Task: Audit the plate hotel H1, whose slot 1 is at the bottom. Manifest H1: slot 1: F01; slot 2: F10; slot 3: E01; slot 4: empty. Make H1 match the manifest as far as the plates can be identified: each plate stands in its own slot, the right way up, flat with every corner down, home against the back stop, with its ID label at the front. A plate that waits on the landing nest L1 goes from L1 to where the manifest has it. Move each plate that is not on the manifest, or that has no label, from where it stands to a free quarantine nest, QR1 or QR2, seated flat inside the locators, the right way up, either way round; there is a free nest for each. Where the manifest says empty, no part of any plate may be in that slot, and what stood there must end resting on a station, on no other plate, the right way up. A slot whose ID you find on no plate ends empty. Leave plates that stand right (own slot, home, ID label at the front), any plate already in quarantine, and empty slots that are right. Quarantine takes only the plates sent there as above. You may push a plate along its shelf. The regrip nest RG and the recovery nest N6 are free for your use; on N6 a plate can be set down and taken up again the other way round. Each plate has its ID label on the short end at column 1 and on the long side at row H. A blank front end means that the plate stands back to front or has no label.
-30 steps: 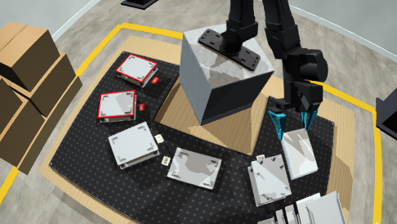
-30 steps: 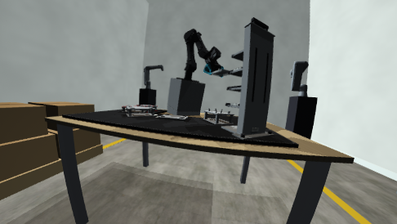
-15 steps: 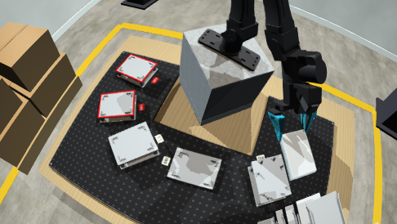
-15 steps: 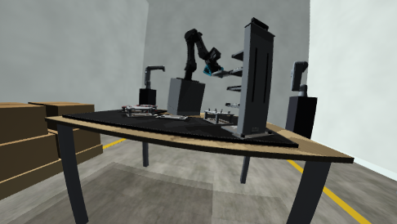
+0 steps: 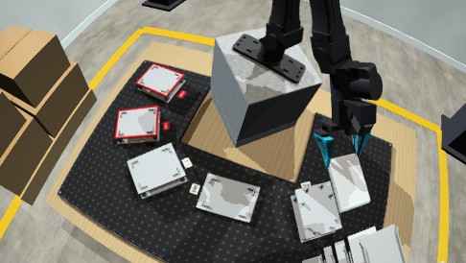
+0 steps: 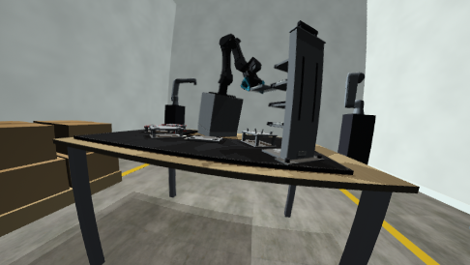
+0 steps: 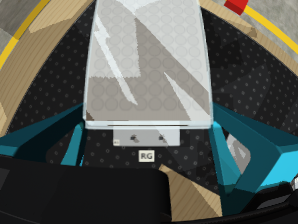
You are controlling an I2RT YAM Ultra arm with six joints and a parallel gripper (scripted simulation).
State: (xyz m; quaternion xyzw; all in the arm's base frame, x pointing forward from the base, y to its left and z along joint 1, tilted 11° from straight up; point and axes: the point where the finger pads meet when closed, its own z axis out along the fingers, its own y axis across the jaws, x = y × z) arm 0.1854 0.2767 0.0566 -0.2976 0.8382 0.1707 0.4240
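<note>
My hand is 4 cm to the right of the white plate and 4 cm short of it. The rest, counted from my hand: grey regrip nest (23 cm below, 4 cm ahead, 3 cm to the left); then plate hotel H1 (24 cm ahead, 21 cm to the left, 7 cm below); then RG tag (28 cm below, 4 cm behind, 3 cm to the right).
</note>
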